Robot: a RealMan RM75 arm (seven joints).
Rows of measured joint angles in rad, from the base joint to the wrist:
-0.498, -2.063, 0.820, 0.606, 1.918, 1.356, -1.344
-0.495, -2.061, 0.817, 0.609, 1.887, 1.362, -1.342
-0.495, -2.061, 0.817, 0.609, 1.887, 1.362, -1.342
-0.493, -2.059, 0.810, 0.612, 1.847, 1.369, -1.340
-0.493, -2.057, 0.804, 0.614, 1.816, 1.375, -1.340
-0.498, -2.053, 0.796, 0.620, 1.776, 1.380, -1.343
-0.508, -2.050, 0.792, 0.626, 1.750, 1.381, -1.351
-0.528, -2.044, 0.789, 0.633, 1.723, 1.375, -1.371
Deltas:
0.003, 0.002, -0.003, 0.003, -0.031, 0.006, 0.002
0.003, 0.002, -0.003, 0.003, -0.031, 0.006, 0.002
0.005, 0.004, -0.010, 0.006, -0.071, 0.013, 0.004
0.005, 0.006, -0.016, 0.008, -0.102, 0.019, 0.004
0.000, 0.010, -0.024, 0.014, -0.142, 0.024, 0.001
-0.010, 0.013, -0.028, 0.020, -0.168, 0.025, -0.007
-0.030, 0.019, -0.031, 0.027, -0.195, 0.019, -0.027

